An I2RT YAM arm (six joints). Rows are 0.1 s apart.
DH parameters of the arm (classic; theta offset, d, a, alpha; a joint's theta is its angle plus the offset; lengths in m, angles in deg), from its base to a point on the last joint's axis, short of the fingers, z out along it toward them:
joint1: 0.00 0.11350 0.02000 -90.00
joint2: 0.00 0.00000 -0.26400 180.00
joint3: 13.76 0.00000 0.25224 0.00
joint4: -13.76 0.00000 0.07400 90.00
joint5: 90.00 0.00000 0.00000 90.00
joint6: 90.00 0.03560 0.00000 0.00
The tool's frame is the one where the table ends.
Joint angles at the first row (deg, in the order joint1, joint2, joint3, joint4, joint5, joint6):
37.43 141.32 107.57 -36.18 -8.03 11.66
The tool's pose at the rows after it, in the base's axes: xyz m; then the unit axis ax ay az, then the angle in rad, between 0 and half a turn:
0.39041, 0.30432, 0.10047, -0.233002, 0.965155, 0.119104, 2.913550
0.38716, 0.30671, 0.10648, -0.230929, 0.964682, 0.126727, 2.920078
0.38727, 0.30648, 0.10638, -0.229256, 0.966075, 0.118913, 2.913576
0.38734, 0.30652, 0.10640, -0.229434, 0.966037, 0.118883, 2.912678
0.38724, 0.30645, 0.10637, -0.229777, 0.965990, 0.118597, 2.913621
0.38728, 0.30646, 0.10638, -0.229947, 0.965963, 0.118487, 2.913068
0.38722, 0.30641, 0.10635, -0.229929, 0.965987, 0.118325, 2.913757
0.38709, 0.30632, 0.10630, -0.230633, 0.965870, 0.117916, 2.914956
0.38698, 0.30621, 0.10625, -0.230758, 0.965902, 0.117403, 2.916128
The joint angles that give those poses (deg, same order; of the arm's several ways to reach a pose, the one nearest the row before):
37.43 140.00 108.12 -40.53 -7.05 11.38
37.82 139.24 108.11 -41.19 -7.84 12.12
37.87 139.24 108.12 -41.23 -6.83 12.23
37.87 139.24 108.12 -41.19 -6.81 12.21
37.87 139.24 108.11 -41.26 -6.81 12.16
37.87 139.24 108.11 -41.23 -6.79 12.14
37.87 139.24 108.11 -41.28 -6.79 12.14
37.87 139.24 108.11 -41.36 -6.79 12.05
37.87 139.24 108.12 -41.45 -6.76 12.03

